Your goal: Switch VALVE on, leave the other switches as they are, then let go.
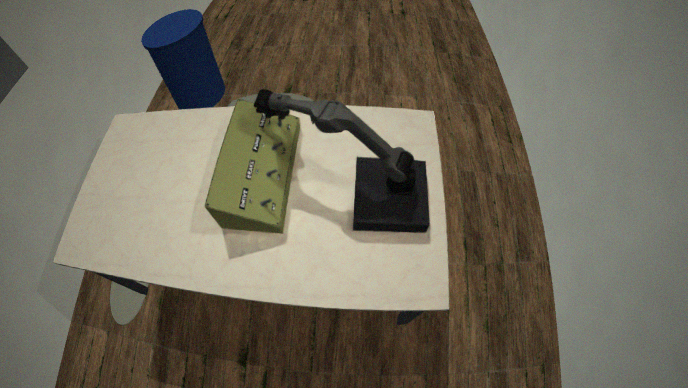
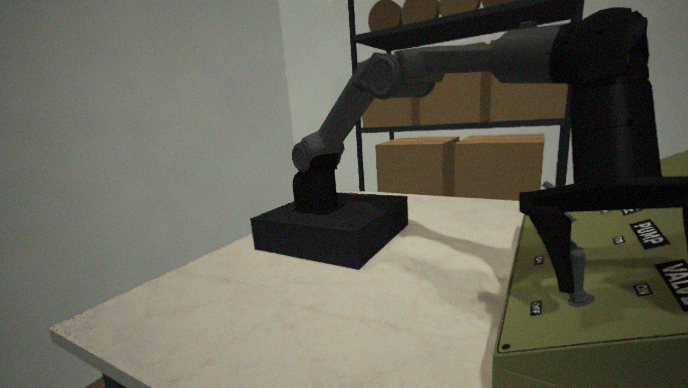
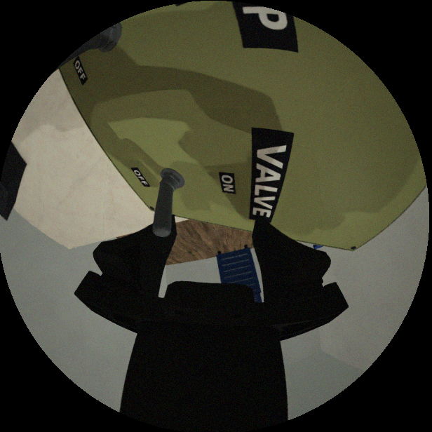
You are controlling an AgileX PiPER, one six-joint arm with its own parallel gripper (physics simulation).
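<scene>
The green switch box (image 1: 230, 165) (image 2: 590, 367) (image 3: 330, 100) stands on the table. Its VALVE lever (image 2: 578, 265) (image 3: 165, 207) looks near upright, between the OFF label (image 2: 535, 307) (image 3: 140, 177) and the ON label (image 2: 643, 289) (image 3: 226, 183). My gripper (image 1: 274, 118) (image 2: 625, 270) (image 3: 214, 225) is open and low over the VALVE end. One finger is close beside the lever on its OFF side; whether they touch I cannot tell. The other finger is toward the VALVE name plate (image 3: 270, 175). The PUMP lever (image 1: 278, 147) (image 3: 107, 37) leans toward OFF.
The BRAKE lever (image 1: 273, 174) and DRIVE lever (image 1: 266, 202) are farther along the box. The black robot base (image 1: 390, 217) (image 2: 320, 237) stands on the pale table (image 1: 325, 270) (image 2: 300, 320). A blue cylinder (image 1: 185, 65) stands beyond the table edge. A shelf unit (image 2: 360, 160) holds cartons.
</scene>
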